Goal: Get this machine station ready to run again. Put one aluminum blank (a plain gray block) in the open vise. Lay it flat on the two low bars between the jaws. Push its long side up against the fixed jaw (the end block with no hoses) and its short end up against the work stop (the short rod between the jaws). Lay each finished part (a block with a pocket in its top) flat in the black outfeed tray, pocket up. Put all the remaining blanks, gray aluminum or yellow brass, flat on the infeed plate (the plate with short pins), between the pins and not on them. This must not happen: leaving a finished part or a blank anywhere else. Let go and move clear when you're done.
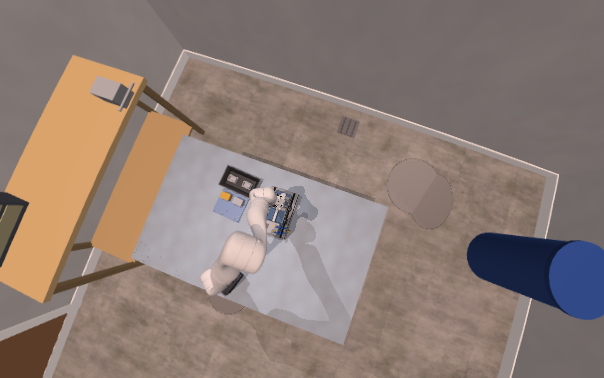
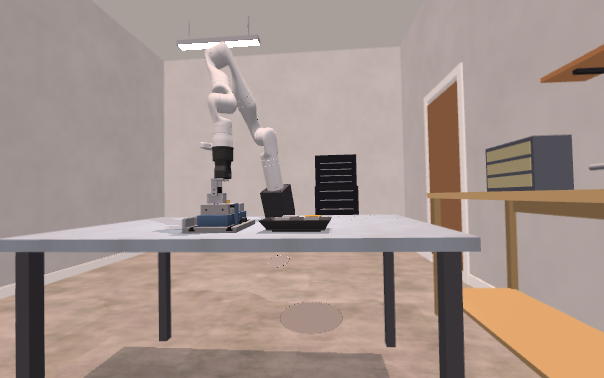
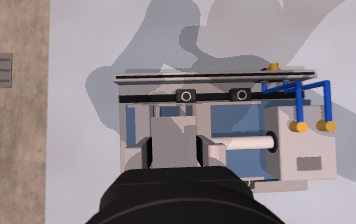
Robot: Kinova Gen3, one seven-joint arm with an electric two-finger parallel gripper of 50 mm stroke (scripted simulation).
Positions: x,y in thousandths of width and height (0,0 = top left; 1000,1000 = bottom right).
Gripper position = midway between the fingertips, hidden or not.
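Observation:
A vise (image 3: 670,538) is here in the scene I am looking at. My own gripper (image 2: 358,520) is visible too, and I can also find the gripper (image 3: 490,654) in the same image as the vise.

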